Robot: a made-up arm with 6 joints.
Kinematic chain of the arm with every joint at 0, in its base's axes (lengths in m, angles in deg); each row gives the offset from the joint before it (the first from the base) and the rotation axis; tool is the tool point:
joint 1: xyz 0 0 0.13 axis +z
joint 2: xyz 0 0 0 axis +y
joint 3: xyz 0 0 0.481 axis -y
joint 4: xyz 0 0 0 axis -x
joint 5: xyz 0.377 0 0 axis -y
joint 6: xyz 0 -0.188 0 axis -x
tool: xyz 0 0 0
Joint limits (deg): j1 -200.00..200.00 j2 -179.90..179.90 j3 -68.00..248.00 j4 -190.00..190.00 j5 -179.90..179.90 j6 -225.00..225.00
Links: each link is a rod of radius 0.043 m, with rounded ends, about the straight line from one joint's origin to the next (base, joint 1, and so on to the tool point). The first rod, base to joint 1, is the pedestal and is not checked.
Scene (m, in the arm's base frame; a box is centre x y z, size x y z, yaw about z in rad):
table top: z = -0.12
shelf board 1: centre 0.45 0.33 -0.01 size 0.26 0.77 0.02 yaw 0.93
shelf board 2: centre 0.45 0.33 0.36 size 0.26 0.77 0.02 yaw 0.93
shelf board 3: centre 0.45 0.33 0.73 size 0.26 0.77 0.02 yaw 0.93
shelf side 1: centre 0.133 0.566 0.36 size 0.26 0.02 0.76 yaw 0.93
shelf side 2: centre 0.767 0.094 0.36 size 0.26 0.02 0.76 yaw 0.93
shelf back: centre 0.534 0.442 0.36 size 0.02 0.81 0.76 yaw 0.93
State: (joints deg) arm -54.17 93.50 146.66 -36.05 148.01 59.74
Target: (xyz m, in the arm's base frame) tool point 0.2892 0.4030 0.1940
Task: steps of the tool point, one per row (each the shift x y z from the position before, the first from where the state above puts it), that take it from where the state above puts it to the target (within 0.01 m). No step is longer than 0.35 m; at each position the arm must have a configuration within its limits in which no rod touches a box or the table.
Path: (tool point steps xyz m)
1: -0.2403 0.0698 0.2204
2: -0.1950 0.1922 0.1444
3: -0.0964 0.2577 0.0554
4: 0.0129 0.2496 -0.0300
5: 0.0916 0.1805 -0.0966
6: 0.1157 0.0841 -0.1333
7: 0.0884 -0.0002 -0.1360
8: 0.0344 -0.0463 -0.1078
9: -0.0128 -0.0504 -0.0585
10: 0.0520 0.0399 -0.0081
11: 0.0437 0.0481 -0.0021
12: 0.0330 0.0540 0.0032
13: 0.0200 0.0573 0.0070

